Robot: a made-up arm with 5 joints.
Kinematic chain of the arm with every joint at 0, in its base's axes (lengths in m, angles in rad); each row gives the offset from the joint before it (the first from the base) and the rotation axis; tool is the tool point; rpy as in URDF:
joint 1: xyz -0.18 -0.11 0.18 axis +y
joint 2: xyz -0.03 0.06 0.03 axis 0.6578 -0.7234 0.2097
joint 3: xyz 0 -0.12 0 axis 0.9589 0.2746 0.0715
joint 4: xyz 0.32 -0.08 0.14 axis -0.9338 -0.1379 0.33
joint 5: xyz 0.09 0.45 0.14 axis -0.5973 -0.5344 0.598
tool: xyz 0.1 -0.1 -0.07 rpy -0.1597 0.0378 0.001
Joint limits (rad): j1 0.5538..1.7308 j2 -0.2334..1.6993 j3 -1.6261..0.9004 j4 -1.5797..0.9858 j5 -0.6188..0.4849
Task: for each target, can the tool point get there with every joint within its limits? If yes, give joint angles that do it. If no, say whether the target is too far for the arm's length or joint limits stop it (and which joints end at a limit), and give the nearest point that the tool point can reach.
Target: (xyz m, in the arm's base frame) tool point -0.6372 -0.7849 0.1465
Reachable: no: joint limits stop it (at a limit: joint 1, joint 2, joint 4, joint 5) | nearest point -0.3467 -0.2316 -0.1433 | short by 0.689 m
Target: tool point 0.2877 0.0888 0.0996
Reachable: yes | joints 1.0023 0.9395 -0.8159 0.5156 0.0269
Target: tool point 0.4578 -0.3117 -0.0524
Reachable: yes | joints 0.9364 0.3310 0.6540 -0.9401 -0.2223
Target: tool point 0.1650 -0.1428 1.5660
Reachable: no: too far | nearest point 0.0377 -0.1433 0.9165 | short by 0.662 m
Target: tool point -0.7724 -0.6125 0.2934
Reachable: no: joint limits stop it (at a limit: joint 1, joint 2, joint 4, joint 5) | nearest point -0.3843 -0.1899 -0.1220 | short by 0.708 m
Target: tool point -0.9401 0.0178 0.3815
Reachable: no: joint limits stop it (at a limit: joint 1, joint 2, joint 4, joint 5) | nearest point -0.4043 -0.0494 -0.0824 | short by 0.712 m
